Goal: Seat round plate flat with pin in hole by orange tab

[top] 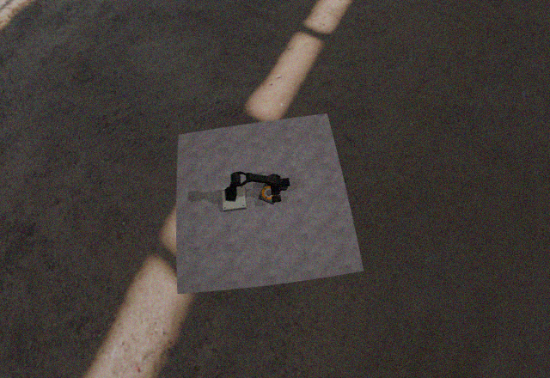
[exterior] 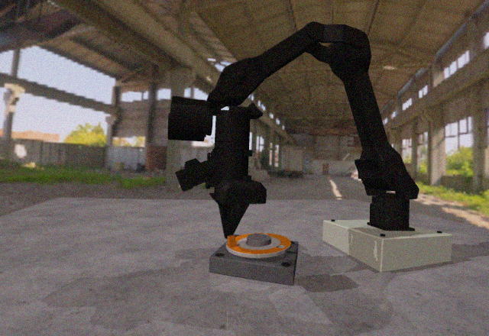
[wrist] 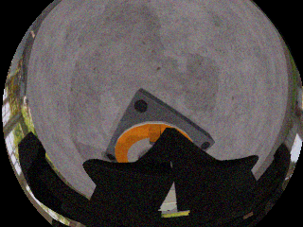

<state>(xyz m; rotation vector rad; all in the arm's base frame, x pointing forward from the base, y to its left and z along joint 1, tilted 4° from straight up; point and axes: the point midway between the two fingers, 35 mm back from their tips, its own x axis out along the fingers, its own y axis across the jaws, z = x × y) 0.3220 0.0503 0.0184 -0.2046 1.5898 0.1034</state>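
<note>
The round plate lies 3 cm behind my gripper tip and 1 cm to the left of it. The rest, counted from my gripper tip: square base: 5 cm behind, 2 cm below.
</note>
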